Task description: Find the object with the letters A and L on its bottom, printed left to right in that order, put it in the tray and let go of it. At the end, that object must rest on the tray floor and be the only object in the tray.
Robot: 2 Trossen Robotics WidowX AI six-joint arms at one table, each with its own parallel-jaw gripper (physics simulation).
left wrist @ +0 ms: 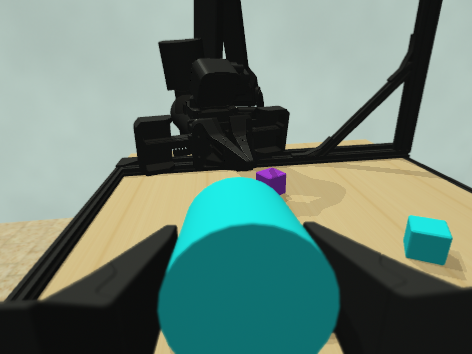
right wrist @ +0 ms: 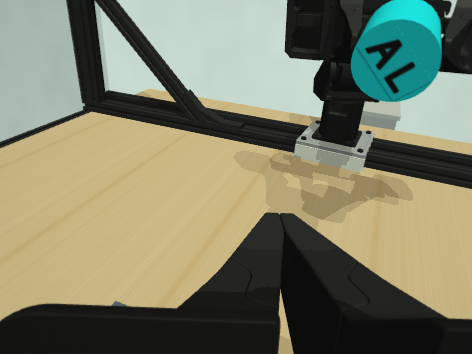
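Pixels of known places: left gripper, between the fingertips: [left wrist: 240,234] [right wrist: 397,46]; right gripper, between the fingertips: [left wrist: 250,166] [right wrist: 277,226]; left arm's base, origin of its link: [right wrist: 337,135].
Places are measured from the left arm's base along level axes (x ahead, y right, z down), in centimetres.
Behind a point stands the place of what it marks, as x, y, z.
My left gripper [left wrist: 240,234] {28.5, -6.6, -17.2} is shut on a cyan cylinder [left wrist: 250,290] {24.7, -6.4, -17.9} [right wrist: 397,60] {30.1, -6.8, -16.6}, held above the table with its plain end toward the left wrist camera. In the right wrist view its bottom faces that camera and bears black letters; turned upright, they read A then L from left to right. My right gripper [right wrist: 277,226] {45.0, -5.2, -13.7} [left wrist: 250,166] {45.0, -5.2, -13.7} is shut and empty, apart from the cylinder. A small blue-grey corner [right wrist: 119,303] {40.1, 7.1, 0.9} peeps out beside the right gripper's left finger; too little shows to tell if it is the tray.
A purple block [left wrist: 270,181] {69.8, 0.0, -1.1} lies beyond the cylinder, near the right arm. A cyan block [left wrist: 427,240] {49.8, 17.8, -0.7} lies at the right of the left wrist view. A black frame [left wrist: 360,150] {95.7, 28.5, 2.0} [right wrist: 420,165] {2.3, -12.1, 0.8} edges the table, with posts and slanted braces at its corners.
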